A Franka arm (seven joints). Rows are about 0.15 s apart.
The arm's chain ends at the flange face. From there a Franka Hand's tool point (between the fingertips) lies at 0.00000 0.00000 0.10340 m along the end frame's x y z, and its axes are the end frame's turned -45 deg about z.
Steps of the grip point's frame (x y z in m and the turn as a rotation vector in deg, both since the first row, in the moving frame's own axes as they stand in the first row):
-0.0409, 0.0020, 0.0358, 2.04, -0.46, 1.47
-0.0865, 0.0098, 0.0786, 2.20, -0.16, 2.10
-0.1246, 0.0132, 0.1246, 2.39, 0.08, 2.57
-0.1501, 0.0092, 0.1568, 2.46, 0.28, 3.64
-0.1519, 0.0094, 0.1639, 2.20, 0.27, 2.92
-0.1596, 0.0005, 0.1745, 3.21, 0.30, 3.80
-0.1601, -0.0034, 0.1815, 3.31, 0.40, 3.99
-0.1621, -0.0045, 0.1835, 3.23, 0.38, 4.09
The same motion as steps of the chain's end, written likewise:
-0.0243, 0.0324, 0.0359, 1.12, -1.77, 1.47
-0.0513, 0.0708, 0.0787, 1.44, -1.67, 2.10
-0.0759, 0.1007, 0.1247, 1.75, -1.63, 2.57
-0.0970, 0.1162, 0.1569, 1.94, -1.54, 3.64
-0.0984, 0.1173, 0.1640, 1.75, -1.36, 2.92
-0.1089, 0.1178, 0.1747, 2.48, -2.06, 3.80
-0.1121, 0.1157, 0.1817, 2.62, -2.06, 3.99
-0.1143, 0.1162, 0.1837, 2.55, -2.02, 4.09

